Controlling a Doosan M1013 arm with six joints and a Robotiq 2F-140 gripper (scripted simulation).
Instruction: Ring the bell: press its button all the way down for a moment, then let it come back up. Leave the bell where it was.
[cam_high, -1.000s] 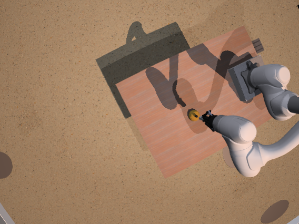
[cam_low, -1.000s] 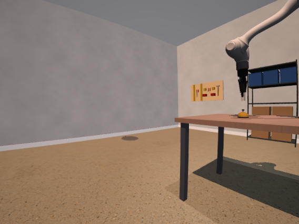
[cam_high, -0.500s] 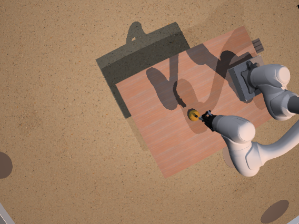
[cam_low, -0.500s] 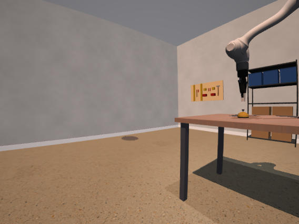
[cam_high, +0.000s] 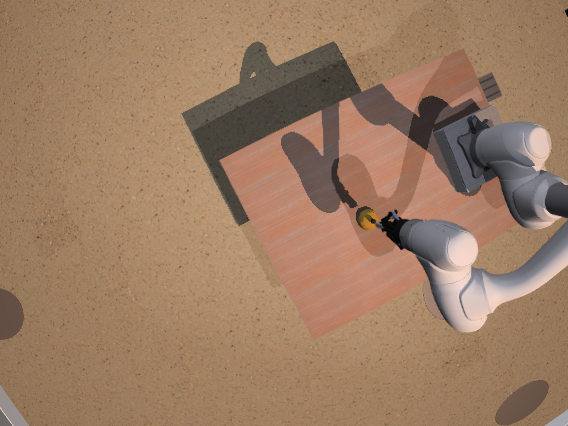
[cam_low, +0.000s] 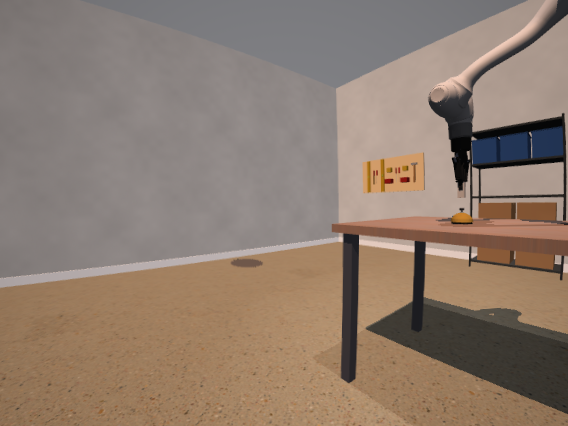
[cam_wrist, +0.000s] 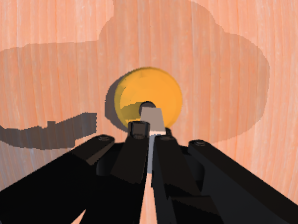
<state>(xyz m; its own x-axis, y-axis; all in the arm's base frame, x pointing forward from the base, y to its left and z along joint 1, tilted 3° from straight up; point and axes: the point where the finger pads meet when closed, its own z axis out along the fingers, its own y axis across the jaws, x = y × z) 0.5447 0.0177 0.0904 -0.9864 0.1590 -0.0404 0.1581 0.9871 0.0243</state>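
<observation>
Right now my hand is 90 mm above the bell button. Round my hand: bell (100 mm below).
</observation>
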